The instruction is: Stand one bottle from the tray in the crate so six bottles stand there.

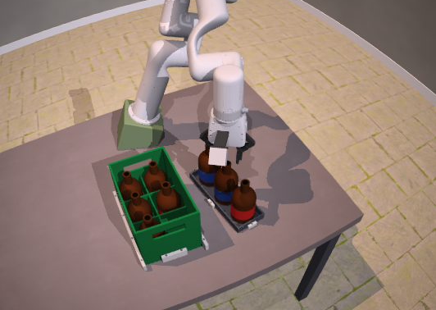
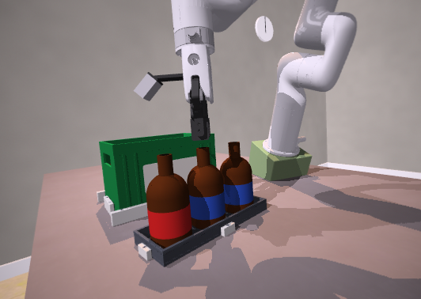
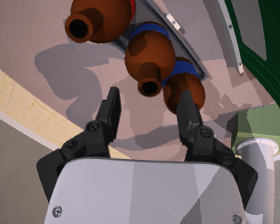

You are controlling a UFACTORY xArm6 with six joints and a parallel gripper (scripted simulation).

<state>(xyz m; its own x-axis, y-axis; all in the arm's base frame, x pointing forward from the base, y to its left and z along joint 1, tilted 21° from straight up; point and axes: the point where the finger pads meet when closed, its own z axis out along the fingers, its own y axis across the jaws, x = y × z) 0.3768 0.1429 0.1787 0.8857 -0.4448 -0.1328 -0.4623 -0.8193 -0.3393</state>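
My hand is 180 mm above the dark tray. Also, from my hand: green crate: 230 mm to the right, 110 mm below, 40 mm ahead.
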